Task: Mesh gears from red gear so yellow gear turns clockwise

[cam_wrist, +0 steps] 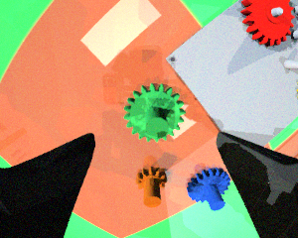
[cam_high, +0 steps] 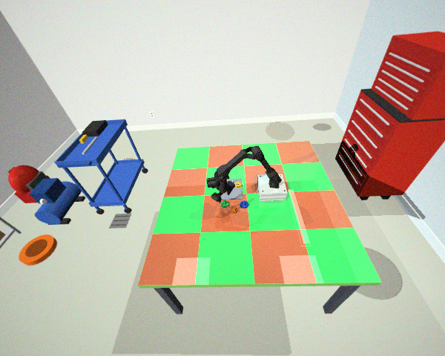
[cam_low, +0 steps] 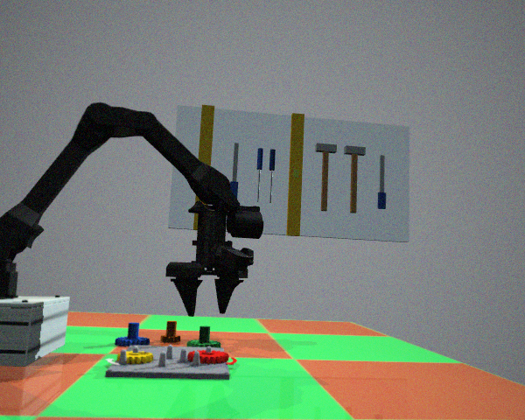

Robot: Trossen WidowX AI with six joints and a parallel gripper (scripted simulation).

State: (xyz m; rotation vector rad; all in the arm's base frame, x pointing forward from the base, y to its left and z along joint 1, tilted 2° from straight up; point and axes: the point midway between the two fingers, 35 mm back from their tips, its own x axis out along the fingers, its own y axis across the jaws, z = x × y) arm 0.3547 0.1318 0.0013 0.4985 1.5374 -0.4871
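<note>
Now: the green gear 50 mm below my gripper tip. From my gripper tip the other things lie so: red gear: 20 mm ahead, 160 mm to the right, 50 mm below; brown gear: 80 mm behind, 60 mm to the left, 50 mm below; blue gear: 140 mm behind, 50 mm below.
</note>
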